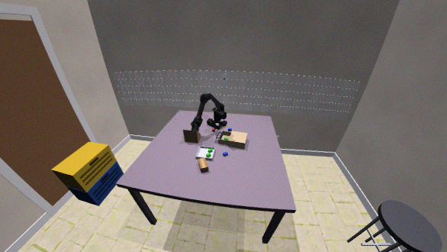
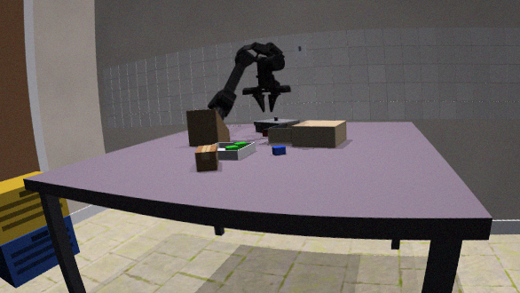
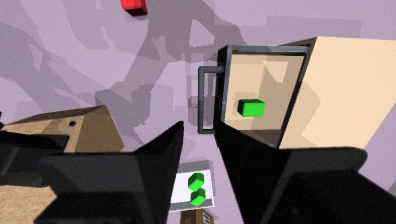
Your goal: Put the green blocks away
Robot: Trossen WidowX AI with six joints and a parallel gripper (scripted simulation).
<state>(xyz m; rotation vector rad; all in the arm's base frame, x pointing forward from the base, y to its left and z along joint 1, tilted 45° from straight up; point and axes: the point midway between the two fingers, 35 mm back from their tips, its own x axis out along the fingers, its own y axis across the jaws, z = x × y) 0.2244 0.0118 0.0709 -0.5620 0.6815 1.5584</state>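
Now: hand 24 cm to the left of the tray, 14 cm above it and 4 cm past it. The rest, counted from my hand: small brown box 40 cm to the right, 12 cm below, 1 cm behind; red block 14 cm to the left, 14 cm below, 8 cm behind; flat lid 27 cm to the left, 10 cm below, 9 cm behind.
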